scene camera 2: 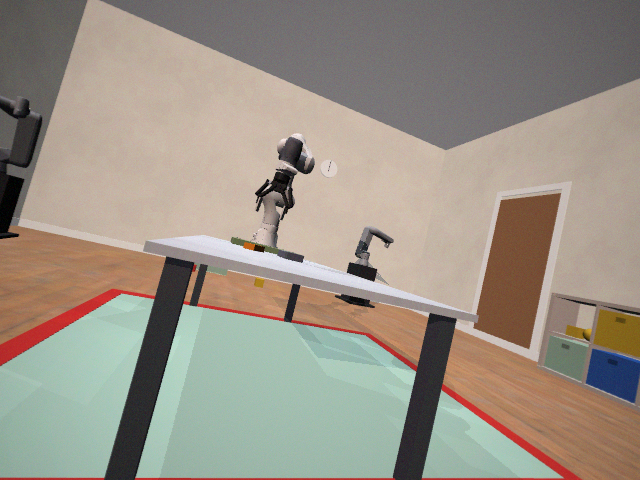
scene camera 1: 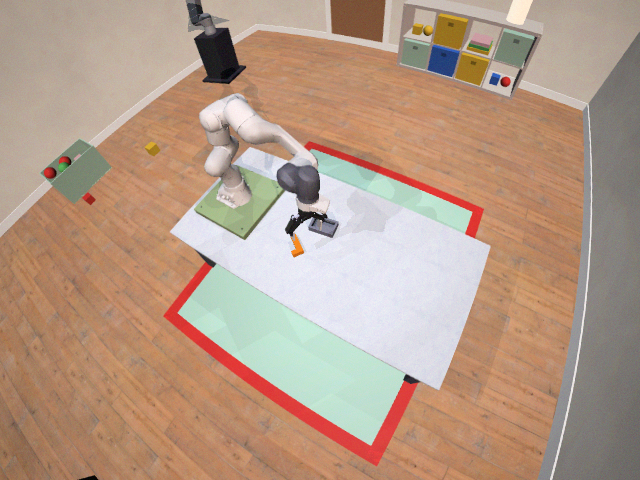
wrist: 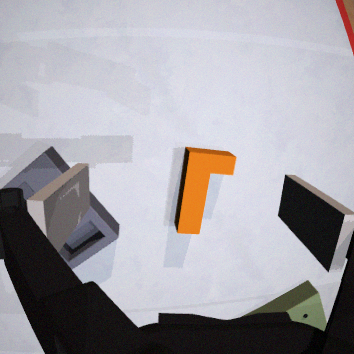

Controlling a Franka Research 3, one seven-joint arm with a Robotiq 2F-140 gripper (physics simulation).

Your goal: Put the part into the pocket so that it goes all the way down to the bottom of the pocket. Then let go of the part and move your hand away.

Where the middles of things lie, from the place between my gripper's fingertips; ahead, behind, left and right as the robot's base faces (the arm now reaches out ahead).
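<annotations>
The orange L-shaped block (wrist: 198, 163) is here, and my hand is 8 cm past it and 17 cm above it. There's also a dark grey pocket block (wrist: 97, 228), and that one's 1 cm ahead of my hand, 16 cm to the left of it and 17 cm below it.
</annotations>
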